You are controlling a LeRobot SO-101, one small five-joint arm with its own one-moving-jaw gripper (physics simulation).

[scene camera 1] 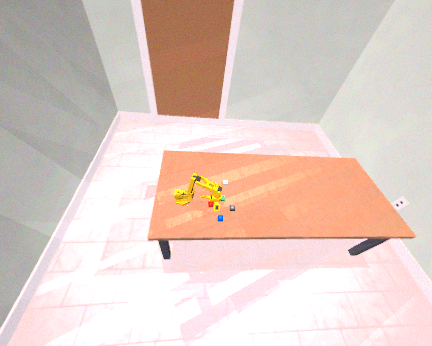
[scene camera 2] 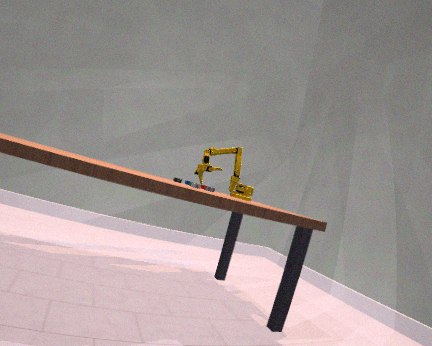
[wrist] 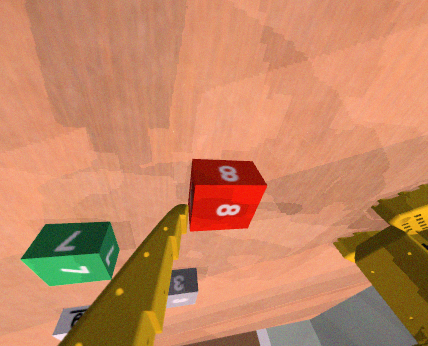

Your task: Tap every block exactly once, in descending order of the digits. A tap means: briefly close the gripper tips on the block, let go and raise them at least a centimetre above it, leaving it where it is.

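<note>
My gripper (scene camera 1: 207, 198) (scene camera 2: 212, 176) (wrist: 264, 226) is wide open and empty, its tips above the table. In the wrist view the red block 8 (wrist: 225, 205) (scene camera 1: 210, 204) (scene camera 2: 203, 187) shows just right of the fixed jaw's tip, with the moving jaw far to the right. The green block 7 (wrist: 72, 255) (scene camera 1: 223, 198) is left of the fixed jaw. The grey block 3 (wrist: 183, 286) shows past that jaw, partly hidden by it. A white block (wrist: 69, 322) is mostly covered by the jaw. A blue block (scene camera 1: 220, 218) and a black block (scene camera 1: 232, 208) (scene camera 2: 177, 180) show no readable digits.
The blocks lie on the wooden table (scene camera 1: 310, 200) (scene camera 2: 90, 167). The arm's yellow base (scene camera 1: 182, 197) (scene camera 2: 241, 191) stands near one end of it. In scene camera 1 a white block (scene camera 1: 225, 182) lies behind the arm, and the black one lies right of the red.
</note>
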